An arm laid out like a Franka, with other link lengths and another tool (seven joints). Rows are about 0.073 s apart.
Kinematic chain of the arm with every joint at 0, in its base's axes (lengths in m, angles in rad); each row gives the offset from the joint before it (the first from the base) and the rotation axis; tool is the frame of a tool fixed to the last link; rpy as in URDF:
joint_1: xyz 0 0 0.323 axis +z
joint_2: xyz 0 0 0 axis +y
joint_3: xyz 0 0 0.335 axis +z
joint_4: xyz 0.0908 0 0 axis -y
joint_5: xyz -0.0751 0 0.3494 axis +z
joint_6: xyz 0 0 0 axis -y
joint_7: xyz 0.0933 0 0 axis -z
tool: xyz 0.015 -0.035 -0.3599 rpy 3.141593 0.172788 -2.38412
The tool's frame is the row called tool.
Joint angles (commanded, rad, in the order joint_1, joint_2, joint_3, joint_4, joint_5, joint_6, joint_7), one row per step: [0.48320 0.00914 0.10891 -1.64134 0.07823 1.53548 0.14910]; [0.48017 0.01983 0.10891 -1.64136 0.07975 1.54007 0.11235]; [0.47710 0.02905 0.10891 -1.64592 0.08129 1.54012 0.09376]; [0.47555 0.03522 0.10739 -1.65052 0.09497 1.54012 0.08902]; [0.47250 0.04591 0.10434 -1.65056 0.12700 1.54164 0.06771]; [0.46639 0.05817 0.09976 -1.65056 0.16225 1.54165 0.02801]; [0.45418 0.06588 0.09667 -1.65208 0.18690 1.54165 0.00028]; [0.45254 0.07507 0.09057 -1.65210 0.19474 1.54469 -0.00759]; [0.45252 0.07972 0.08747 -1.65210 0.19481 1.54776 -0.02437]
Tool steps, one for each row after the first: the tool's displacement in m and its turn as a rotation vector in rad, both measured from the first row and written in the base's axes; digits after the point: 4 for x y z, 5 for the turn. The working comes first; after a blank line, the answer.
Tool pose at each row, in the base's axes (x y z in m, rotation vector in rad; the steps are taken from these numbers as rounded here): [0.4270 0.2771 0.3331 -1.73489 2.57024 0.27544]; [0.4299 0.2783 0.3278 -1.77923 2.54576 0.28748]; [0.4296 0.2772 0.3212 -1.80425 2.54347 0.29701]; [0.4265 0.2793 0.3161 1.80657 -2.54911 -0.32155]; [0.4227 0.2874 0.3108 1.81224 -2.52939 -0.37722]; [0.4197 0.2948 0.3051 1.83217 -2.49567 -0.44213]; [0.4196 0.2966 0.3012 1.83622 -2.48021 -0.48773]; [0.4214 0.2964 0.2969 1.82972 -2.47771 -0.50241]; [0.4236 0.2961 0.2946 1.84509 -2.46536 -0.50678]

[0.0029 0.0012 -0.0053 0.00405 0.00647 0.03285]; [0.0026 0.0001 -0.0119 0.00156 0.01936 0.04798]; [-0.0005 0.0022 -0.0170 0.00868 0.03599 0.04816]; [-0.0043 0.0103 -0.0223 0.03548 0.06073 0.05935]; [-0.0073 0.0177 -0.0280 0.06772 0.08835 0.08327]; [-0.0074 0.0195 -0.0319 0.09103 0.10697 0.09174]; [-0.0056 0.0193 -0.0362 0.09719 0.11555 0.08974]; [-0.0034 0.0190 -0.0385 0.10007 0.11617 0.10235]
